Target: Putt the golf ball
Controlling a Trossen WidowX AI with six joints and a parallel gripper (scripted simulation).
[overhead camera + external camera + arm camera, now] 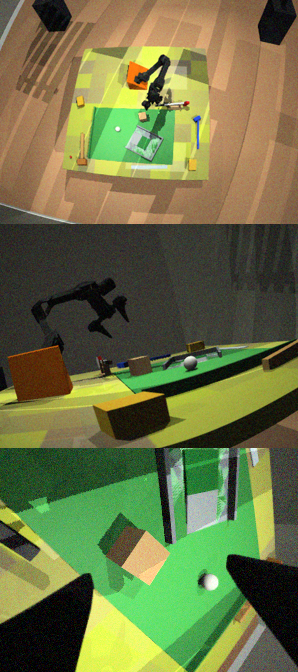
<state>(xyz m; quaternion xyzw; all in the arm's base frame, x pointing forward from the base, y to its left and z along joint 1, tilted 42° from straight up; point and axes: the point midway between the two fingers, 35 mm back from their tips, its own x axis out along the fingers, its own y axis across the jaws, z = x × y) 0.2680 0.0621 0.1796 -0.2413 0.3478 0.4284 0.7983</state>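
My gripper tip is now 4 cm short of the brown cube, 6 cm to the left of it and 14 cm above it. Also, from my gripper tip: green turf 20 cm ahead, 14 cm to the right, 17 cm below; white golf ball 18 cm ahead, 26 cm to the right, 15 cm below; red putter 10 cm behind, 18 cm to the left, 12 cm below.
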